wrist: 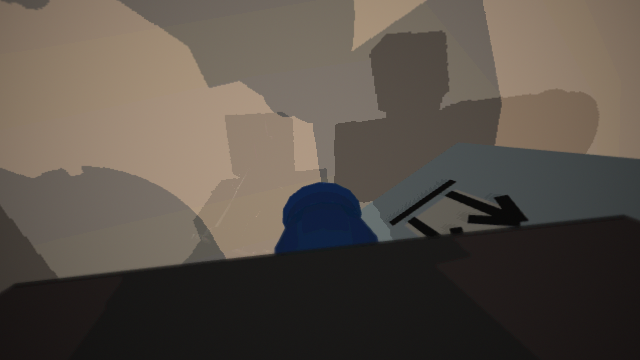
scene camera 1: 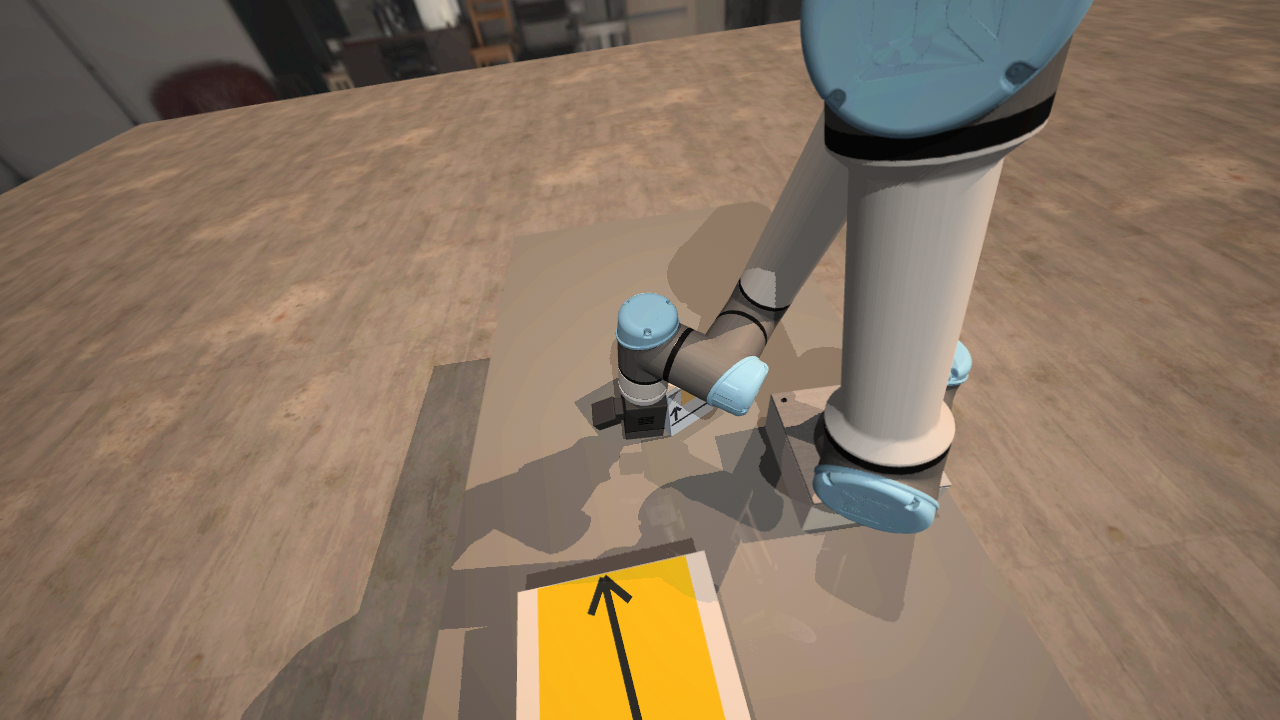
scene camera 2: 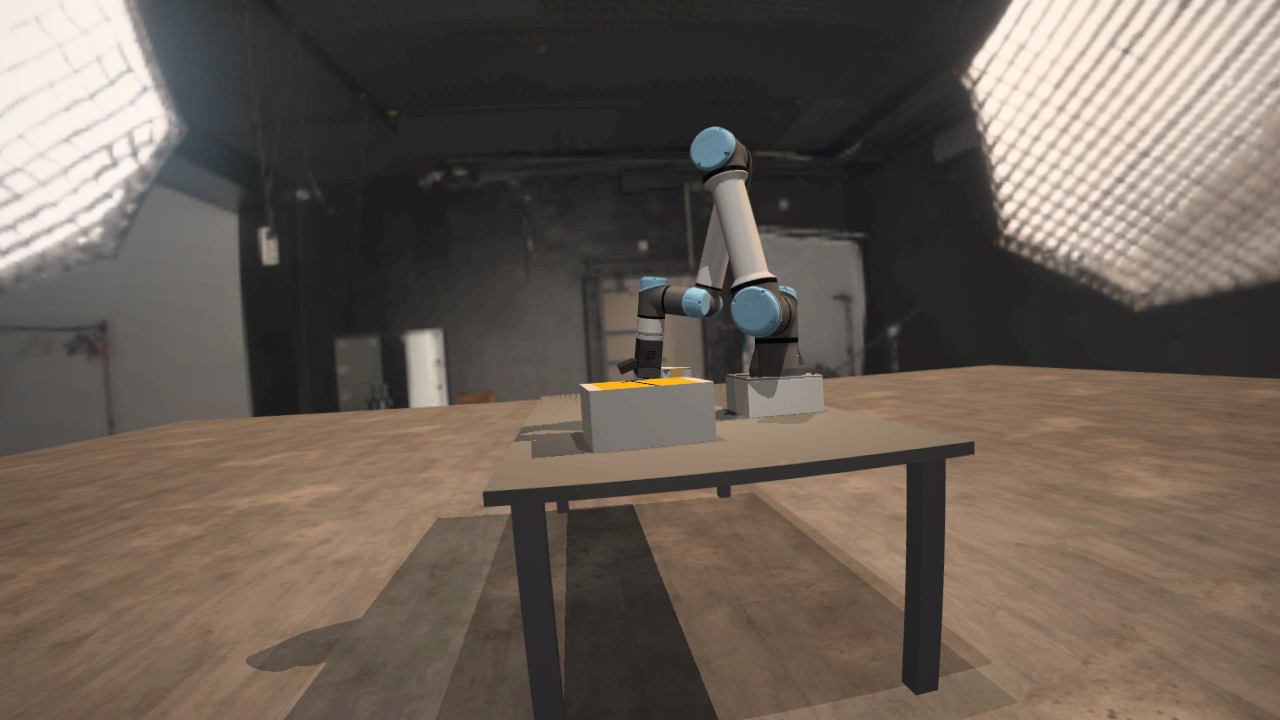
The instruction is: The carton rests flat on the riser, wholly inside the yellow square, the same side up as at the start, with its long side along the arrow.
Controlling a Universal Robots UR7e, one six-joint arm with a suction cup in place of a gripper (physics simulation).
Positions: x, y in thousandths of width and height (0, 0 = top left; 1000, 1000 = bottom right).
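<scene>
A riser is visible in scene camera 1 (511, 881) and likewise in scene camera 2 (488, 577), while in the wrist view it is out of frame.
</scene>
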